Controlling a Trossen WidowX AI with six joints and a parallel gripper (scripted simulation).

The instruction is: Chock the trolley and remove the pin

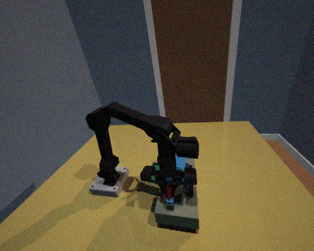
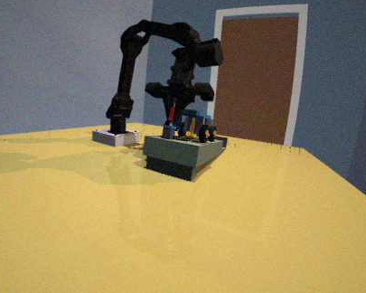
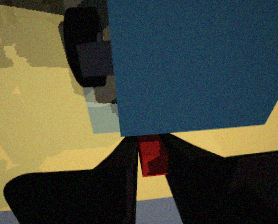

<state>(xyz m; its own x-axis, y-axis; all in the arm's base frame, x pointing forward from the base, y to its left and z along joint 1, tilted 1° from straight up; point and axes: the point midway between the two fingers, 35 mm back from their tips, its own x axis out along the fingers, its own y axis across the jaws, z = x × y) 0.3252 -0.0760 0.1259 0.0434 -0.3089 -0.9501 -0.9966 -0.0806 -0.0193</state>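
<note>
My gripper tip is now 210 mm to the right of the yellow chock, 50 mm past it and 50 mm above it. Round my gripper tip: grey ramp (110 mm to the left, 80 mm below, 10 mm ahead); then red-headed stop pin (right at my gripper tip); then blue trolley (110 mm to the left, 20 mm below, 10 mm ahead).
</note>
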